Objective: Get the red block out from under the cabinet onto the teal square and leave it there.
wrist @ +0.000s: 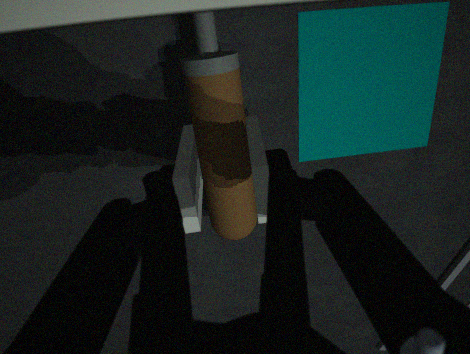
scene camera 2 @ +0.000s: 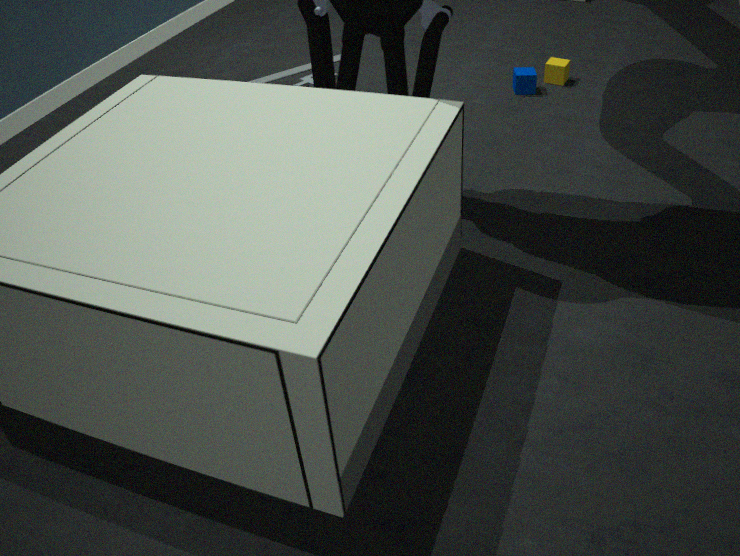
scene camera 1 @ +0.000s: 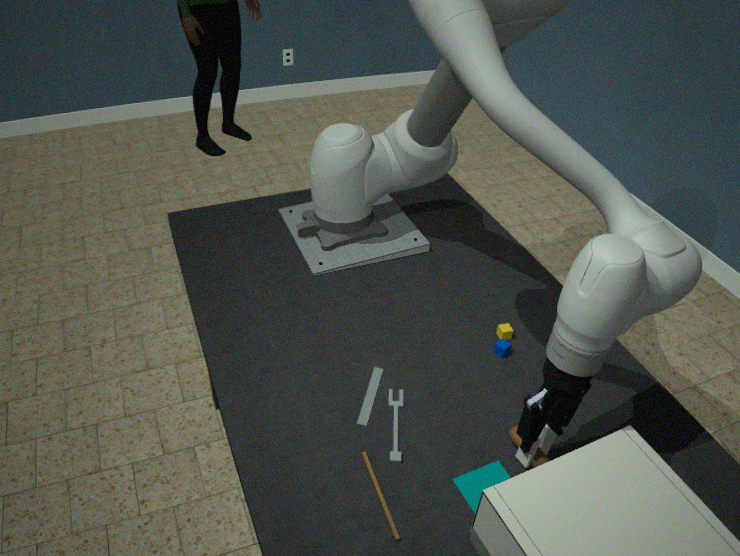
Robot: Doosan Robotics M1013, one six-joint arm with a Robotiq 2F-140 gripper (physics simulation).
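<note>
My gripper is shut on the orange wooden handle of a tool, close in front of the cabinet's edge. In scene camera 2 its fingertips are hidden behind the cabinet. The tool's grey metal rod runs from the handle toward and beneath the cabinet; its far end is hidden. The pale cabinet stands low over the dark mat. The teal square lies flat beside the cabinet, to the right of the handle in the wrist view. The red block does not show in any view.
A yellow cube and a blue cube lie on the mat behind the gripper. A grey flat bar, a grey forked tool and a thin wooden stick lie left of the gripper in scene camera 1.
</note>
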